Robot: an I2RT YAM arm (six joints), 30 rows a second.
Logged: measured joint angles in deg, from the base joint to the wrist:
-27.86 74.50 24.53 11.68 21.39 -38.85
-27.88 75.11 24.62 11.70 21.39 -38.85
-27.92 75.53 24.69 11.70 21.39 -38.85
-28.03 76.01 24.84 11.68 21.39 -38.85
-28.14 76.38 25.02 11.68 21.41 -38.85
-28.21 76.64 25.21 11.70 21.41 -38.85
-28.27 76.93 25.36 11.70 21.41 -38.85
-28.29 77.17 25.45 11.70 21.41 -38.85
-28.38 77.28 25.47 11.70 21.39 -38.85
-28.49 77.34 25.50 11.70 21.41 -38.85
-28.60 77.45 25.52 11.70 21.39 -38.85
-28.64 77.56 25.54 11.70 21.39 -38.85
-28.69 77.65 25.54 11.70 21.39 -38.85
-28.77 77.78 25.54 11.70 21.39 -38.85
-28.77 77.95 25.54 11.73 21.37 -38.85
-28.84 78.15 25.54 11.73 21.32 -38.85
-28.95 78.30 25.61 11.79 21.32 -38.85
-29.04 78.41 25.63 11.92 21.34 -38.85
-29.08 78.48 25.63 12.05 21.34 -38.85
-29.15 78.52 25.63 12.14 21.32 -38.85
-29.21 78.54 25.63 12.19 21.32 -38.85
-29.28 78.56 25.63 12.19 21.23 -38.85
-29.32 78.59 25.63 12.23 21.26 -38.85
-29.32 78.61 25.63 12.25 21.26 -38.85
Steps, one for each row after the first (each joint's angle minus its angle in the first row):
-0.02 0.61 0.09 0.02 0.00 0.00
-0.06 1.03 0.16 0.02 0.00 0.00
-0.17 1.51 0.31 0.00 0.00 0.00
-0.28 1.88 0.49 0.00 0.02 0.00
-0.35 2.14 0.68 0.02 0.02 0.00
-0.41 2.43 0.83 0.02 0.02 0.00
-0.43 2.67 0.92 0.02 0.02 0.00
-0.52 2.78 0.94 0.02 0.00 0.00
-0.63 2.84 0.97 0.02 0.02 0.00
-0.74 2.95 0.99 0.02 0.00 0.00
-0.78 3.06 1.01 0.02 0.00 0.00
-0.83 3.15 1.01 0.02 0.00 0.00
-0.91 3.28 1.01 0.02 0.00 0.00
-0.91 3.45 1.01 0.05 -0.02 0.00
-0.98 3.65 1.01 0.05 -0.07 0.00
-1.09 3.80 1.08 0.11 -0.07 0.00
-1.18 3.91 1.10 0.24 -0.05 0.00
-1.22 3.98 1.10 0.37 -0.05 0.00
-1.29 4.02 1.10 0.46 -0.07 0.00
-1.35 4.04 1.10 0.51 -0.07 0.00
-1.42 4.06 1.10 0.51 -0.16 0.00
-1.46 4.09 1.10 0.55 -0.13 0.00
-1.46 4.11 1.10 0.57 -0.13 0.00

